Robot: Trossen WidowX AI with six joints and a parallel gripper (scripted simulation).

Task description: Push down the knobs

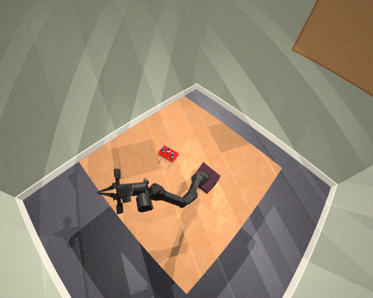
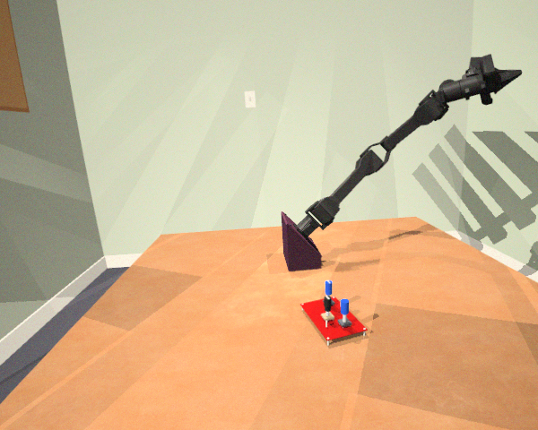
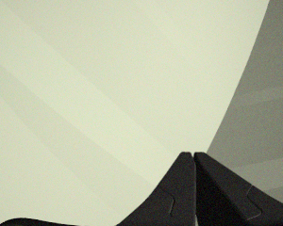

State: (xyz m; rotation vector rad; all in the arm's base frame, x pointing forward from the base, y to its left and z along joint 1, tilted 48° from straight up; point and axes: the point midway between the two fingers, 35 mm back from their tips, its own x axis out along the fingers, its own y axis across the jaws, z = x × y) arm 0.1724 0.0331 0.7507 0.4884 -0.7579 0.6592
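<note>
The blue knob lies 60 cm to the right of my gripper tip, 52 cm below it and 13 cm ahead of it. Round my gripper tip: black slotted knob 62 cm to the right, 53 cm below, 19 cm ahead.
</note>
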